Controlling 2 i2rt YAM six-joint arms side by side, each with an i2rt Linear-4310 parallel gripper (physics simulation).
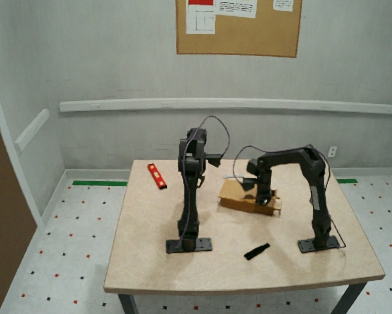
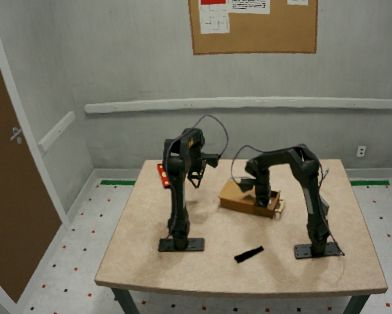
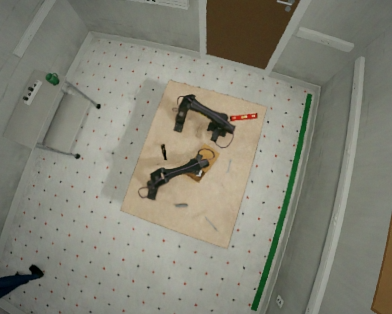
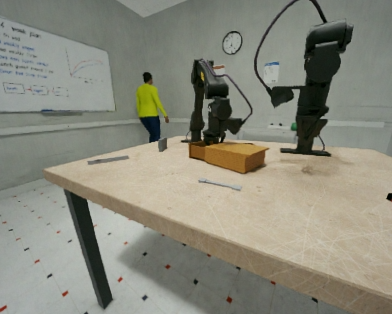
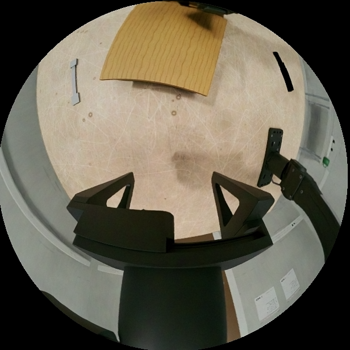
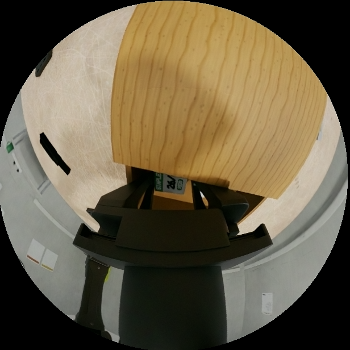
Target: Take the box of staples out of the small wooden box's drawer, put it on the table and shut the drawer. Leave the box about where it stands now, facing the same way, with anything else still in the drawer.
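Frame: origin at the left arm's base, x ahead, y left, z up, level; metres.
Where they show: left gripper, fingertip midpoint: (image 1: pixel 199 182) (image 2: pixel 199 183) (image 4: pixel 303 141); right gripper, fingertip midpoint: (image 1: pixel 262 206) (image 2: pixel 263 208); left arm's base, origin of the base link: (image 1: pixel 189 246) (image 2: pixel 181 245) (image 3: pixel 180 120) (image 4: pixel 303 152); right arm's base, origin of the base link: (image 1: pixel 318 244) (image 2: pixel 316 250).
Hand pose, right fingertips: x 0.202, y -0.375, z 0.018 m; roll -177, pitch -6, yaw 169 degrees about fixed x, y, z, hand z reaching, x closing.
Note:
Things, the pixels of their top centre, and the offset from my right fingertips.
- small wooden box, middle of its top: (image 4: pixel 236 146) (image 2: pixel 240 191) (image 1: pixel 239 190) (image 3: pixel 205 157) dz +0.047, dx +0.077, dy +0.106 m
- table with its drawer, middle of its top: (image 4: pixel 211 142) (image 2: pixel 263 196) (image 1: pixel 263 195) (image 3: pixel 196 170) dz +0.046, dx +0.030, dy -0.005 m
- red level, middle of its top: (image 1: pixel 156 175) (image 3: pixel 243 117) dz -0.005, dx +0.306, dy +0.521 m
- black object, middle of its top: (image 2: pixel 249 253) (image 1: pixel 258 249) dz -0.006, dx -0.264, dy +0.083 m
- grey spanner-like tool, middle of its top: (image 4: pixel 219 182) dz -0.011, dx +0.272, dy +0.096 m
- grey block, middle of its top: (image 2: pixel 323 200) (image 4: pixel 162 138) dz +0.042, dx -0.019, dy -0.290 m
- grey strip, middle of its top: (image 4: pixel 108 157) dz -0.002, dx +0.238, dy -0.374 m
The small wooden box (image 1: pixel 234 191) (image 2: pixel 234 192) (image 4: pixel 237 154) (image 5: pixel 165 45) (image 6: pixel 215 90) stands on the table with its drawer (image 2: pixel 276 201) (image 4: pixel 197 151) pulled out. The box of staples (image 6: pixel 171 184), grey and green with "26/", lies in the drawer beside the wooden top's edge; part of it is hidden. My right gripper (image 6: pixel 172 175) reaches down into the drawer, its fingers partly open, one on each side of the staples but not gripping them. A white patch (image 6: pixel 202 193) shows by its right-hand finger. My left gripper (image 5: pixel 172 175) (image 2: pixel 195 183) is wide open and empty above the table, left of the wooden box.
A red level (image 1: pixel 157 176) (image 3: pixel 243 117) lies at the back left. A black object (image 1: pixel 257 251) (image 6: pixel 54 152) lies in front of the box. A grey spanner-like tool (image 4: pixel 220 184) (image 5: pixel 75 82) lies behind the box. A grey block (image 4: pixel 162 144) and a grey strip (image 4: pixel 108 160) lie on the drawer side.

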